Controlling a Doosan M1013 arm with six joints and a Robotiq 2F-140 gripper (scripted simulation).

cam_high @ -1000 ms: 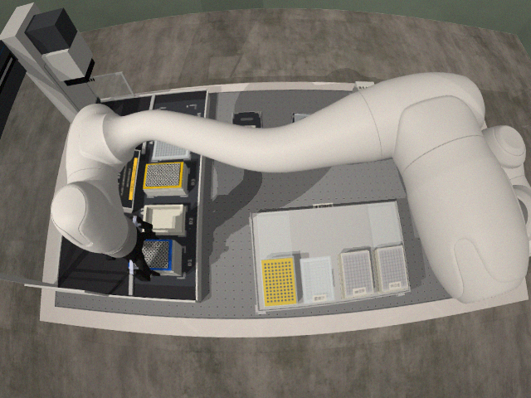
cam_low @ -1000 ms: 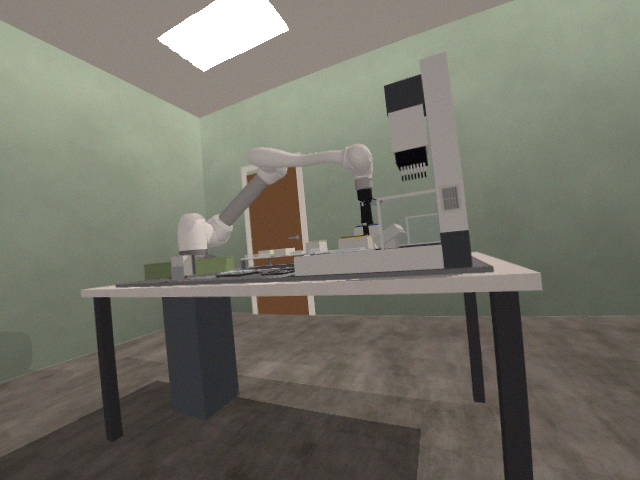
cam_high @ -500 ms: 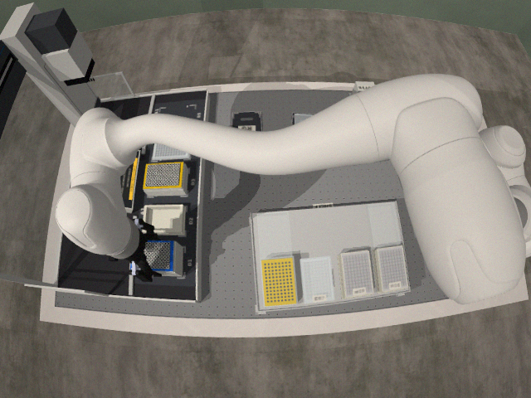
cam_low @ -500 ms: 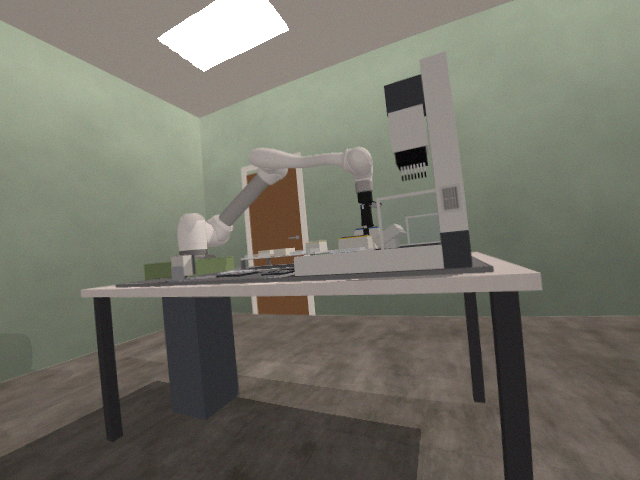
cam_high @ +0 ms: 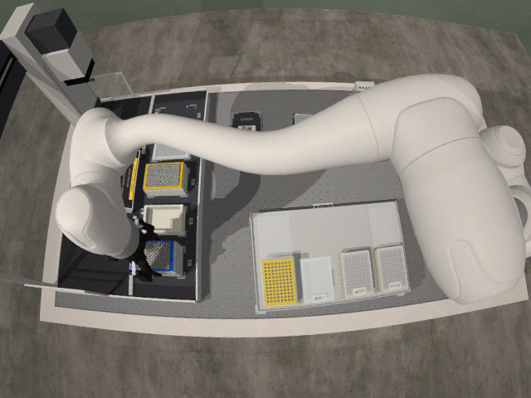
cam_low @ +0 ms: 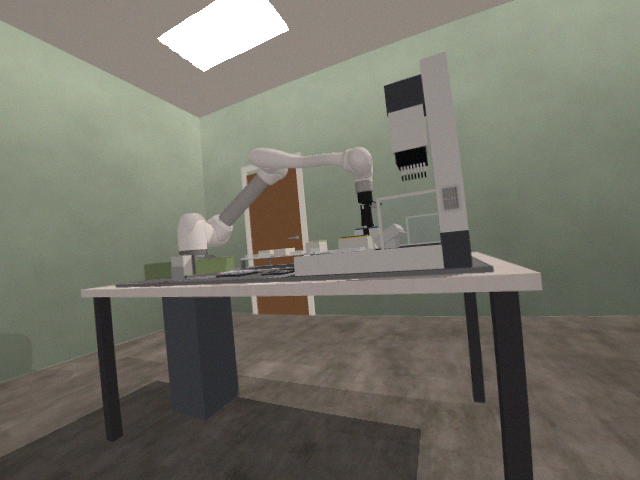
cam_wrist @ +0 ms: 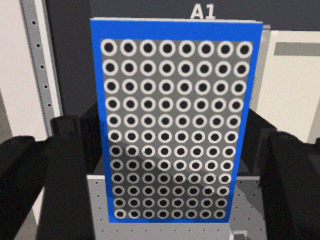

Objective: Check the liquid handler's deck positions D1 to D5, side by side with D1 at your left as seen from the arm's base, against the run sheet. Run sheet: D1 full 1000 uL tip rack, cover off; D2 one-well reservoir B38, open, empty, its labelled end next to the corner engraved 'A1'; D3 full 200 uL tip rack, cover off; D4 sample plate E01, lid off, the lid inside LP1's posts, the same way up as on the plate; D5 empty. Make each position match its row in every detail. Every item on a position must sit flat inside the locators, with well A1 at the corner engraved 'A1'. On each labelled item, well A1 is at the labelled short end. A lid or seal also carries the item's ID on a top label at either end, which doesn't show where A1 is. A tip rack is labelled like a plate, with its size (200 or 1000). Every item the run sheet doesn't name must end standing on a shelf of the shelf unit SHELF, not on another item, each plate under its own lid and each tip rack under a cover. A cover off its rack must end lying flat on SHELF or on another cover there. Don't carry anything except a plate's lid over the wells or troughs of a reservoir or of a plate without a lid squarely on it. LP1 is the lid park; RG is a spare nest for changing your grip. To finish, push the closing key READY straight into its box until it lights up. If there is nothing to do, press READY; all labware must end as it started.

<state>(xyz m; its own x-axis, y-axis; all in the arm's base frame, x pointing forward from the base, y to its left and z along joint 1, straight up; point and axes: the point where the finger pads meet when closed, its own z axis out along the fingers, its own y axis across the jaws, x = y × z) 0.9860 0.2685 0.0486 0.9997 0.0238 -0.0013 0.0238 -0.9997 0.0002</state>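
My gripper is now 12 cm to the left of the cream one-well reservoir and 7 cm above it. The rest, counted from my hand: yellow-rimmed tip rack 1 cm ahead, 24 cm to the right, 4 cm below; white sample plate 1 cm ahead, 37 cm to the right, 7 cm below; blue-rimmed tip rack 1 cm ahead, 1 cm to the left.
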